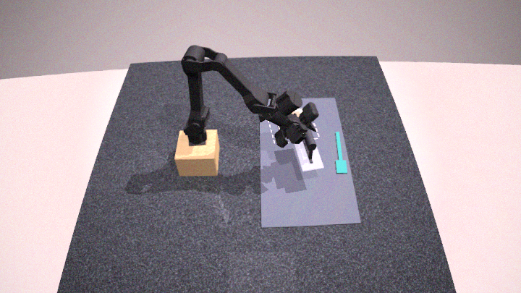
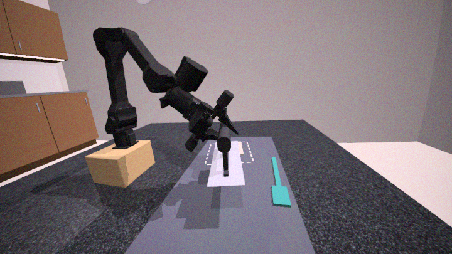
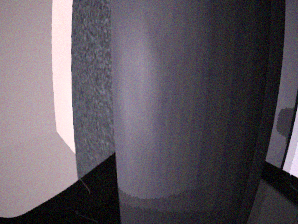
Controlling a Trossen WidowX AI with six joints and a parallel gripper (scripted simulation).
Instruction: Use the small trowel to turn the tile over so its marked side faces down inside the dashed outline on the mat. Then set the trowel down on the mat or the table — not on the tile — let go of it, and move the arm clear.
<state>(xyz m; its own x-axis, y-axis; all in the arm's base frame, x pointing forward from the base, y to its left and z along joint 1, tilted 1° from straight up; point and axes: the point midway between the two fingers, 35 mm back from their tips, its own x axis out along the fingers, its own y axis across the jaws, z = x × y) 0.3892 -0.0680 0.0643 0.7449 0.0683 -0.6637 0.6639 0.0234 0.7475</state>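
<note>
Right now my gripper tip is 120 mm short of the teal trowel and 140 mm above it. The rest, counted from my gripper tip: grey mat: 20 mm behind, 30 mm to the left, 160 mm below; then tile: 40 mm behind, 210 mm to the left, 140 mm below.
</note>
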